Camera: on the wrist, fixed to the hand. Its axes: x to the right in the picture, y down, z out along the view.
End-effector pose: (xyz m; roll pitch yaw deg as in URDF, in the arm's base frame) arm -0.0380 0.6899 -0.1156 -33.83 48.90 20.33
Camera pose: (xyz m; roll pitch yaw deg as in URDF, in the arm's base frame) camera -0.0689 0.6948 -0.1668 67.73 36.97 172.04
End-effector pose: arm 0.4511 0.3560 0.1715 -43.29 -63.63 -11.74
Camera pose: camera 0.5105 0.3500 0.1652 -87.83 26.20 2.54
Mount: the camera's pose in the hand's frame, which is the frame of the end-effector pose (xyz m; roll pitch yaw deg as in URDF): 0.0207 0.0429 -0.0365 -3.76 33.92 90.64
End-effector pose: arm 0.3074 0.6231 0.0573 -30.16 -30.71 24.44
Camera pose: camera 0.3405 0.6588 0.0222 -57.38 51.08 68.52
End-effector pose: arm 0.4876 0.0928 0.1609 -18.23 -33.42 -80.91
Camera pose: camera 0.5235 0.0542 0.1322 -50.88 41.62 -25.76
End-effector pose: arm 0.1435 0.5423 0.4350 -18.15 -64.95 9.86
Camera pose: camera 0.1900 0.5802 0.4334 -78.04 20.02 50.72
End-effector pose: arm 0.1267 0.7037 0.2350 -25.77 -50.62 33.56
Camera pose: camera 0.1582 0.7519 0.2183 -71.48 33.70 70.90
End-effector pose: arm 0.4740 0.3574 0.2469 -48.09 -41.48 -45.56
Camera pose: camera 0.5120 0.3207 0.2184 -85.09 48.42 -33.47
